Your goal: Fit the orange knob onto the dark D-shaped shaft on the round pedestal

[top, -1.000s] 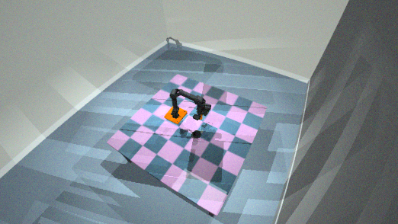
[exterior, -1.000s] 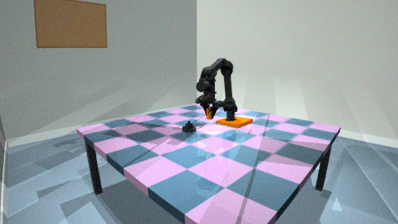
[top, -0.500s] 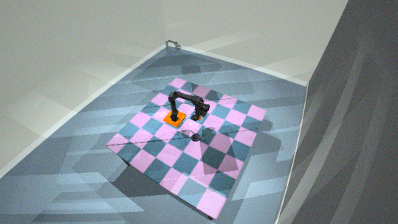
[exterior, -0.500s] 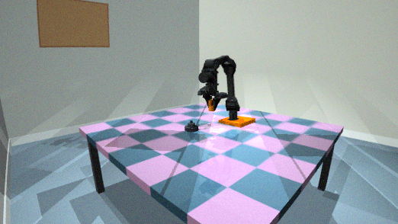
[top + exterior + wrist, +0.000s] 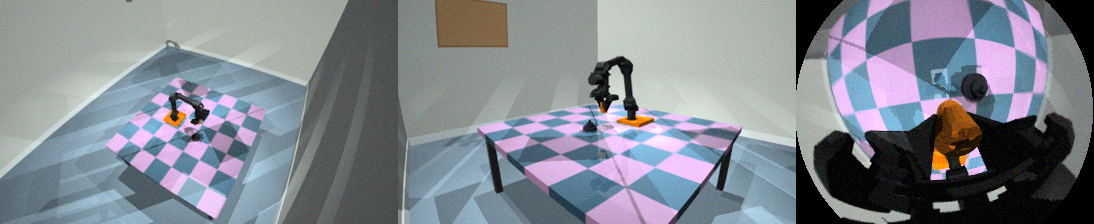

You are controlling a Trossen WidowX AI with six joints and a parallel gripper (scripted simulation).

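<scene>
Now: gripper tip 1 cm short of the dark round pedestal, 10 cm to the left of it and 10 cm above it. From my gripper tip the other things lie so: orange knob: 2 cm above.
</scene>
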